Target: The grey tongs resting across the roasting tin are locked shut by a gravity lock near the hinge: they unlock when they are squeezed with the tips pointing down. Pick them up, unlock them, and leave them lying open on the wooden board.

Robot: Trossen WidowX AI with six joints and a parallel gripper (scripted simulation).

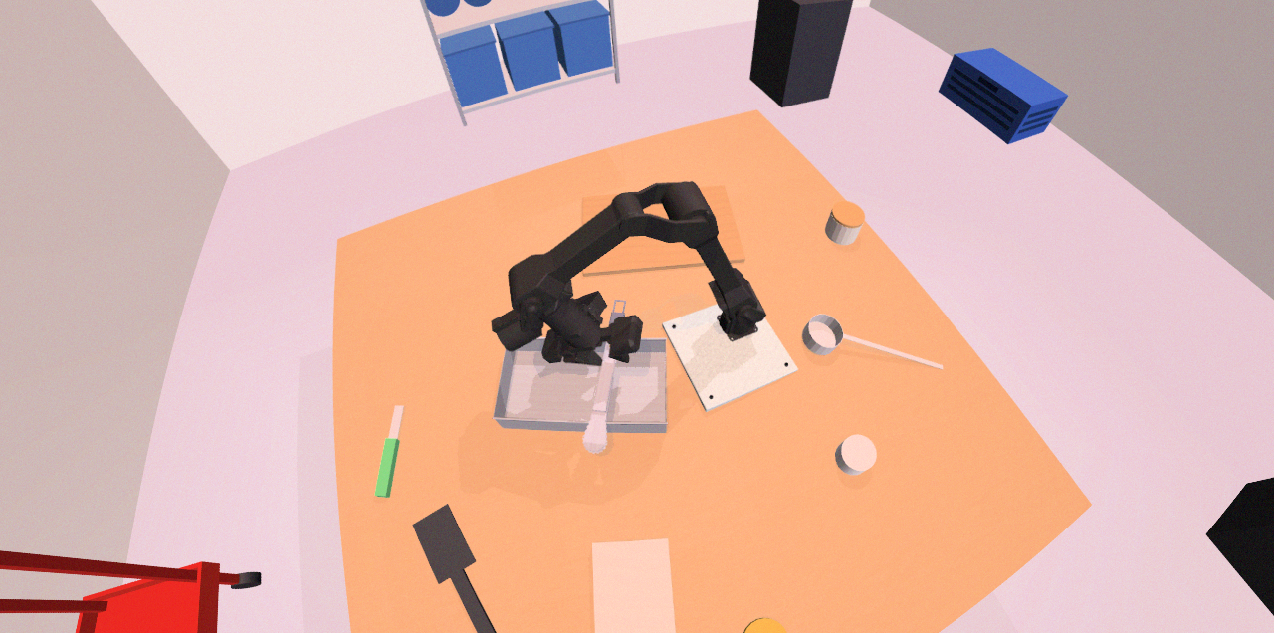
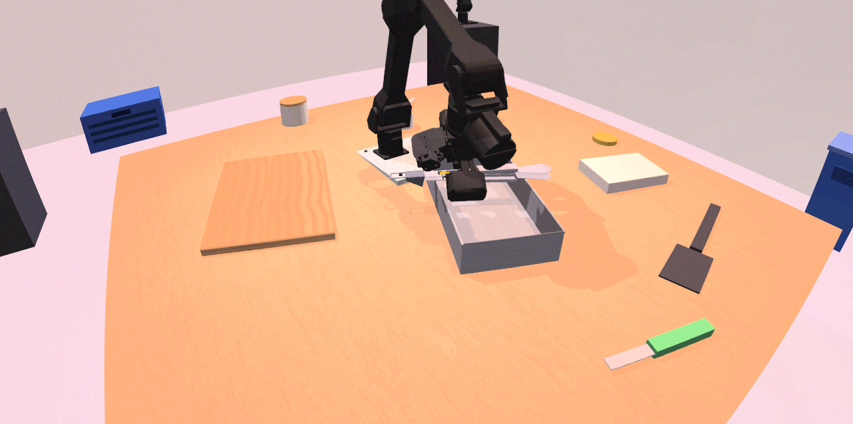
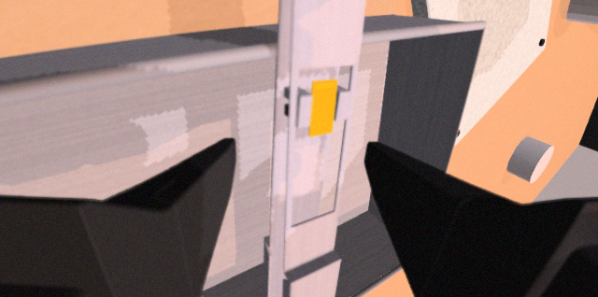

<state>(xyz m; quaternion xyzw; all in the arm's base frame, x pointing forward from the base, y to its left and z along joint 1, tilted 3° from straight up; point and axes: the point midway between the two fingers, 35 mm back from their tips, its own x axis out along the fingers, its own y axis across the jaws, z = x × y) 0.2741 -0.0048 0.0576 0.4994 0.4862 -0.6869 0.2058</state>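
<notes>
Now: gripper tip 3 cm to the left of the yellow lock piece, 2 cm below it and 1 cm past it. From my gripper tip the other things lie so: grey roasting tin (7 cm ahead, 2 cm below, 1 cm to the left); then wooden board (31 cm to the right, 22 cm behind, 4 cm below); then cream block (39 cm to the left, 12 cm ahead, 3 cm below).
</notes>
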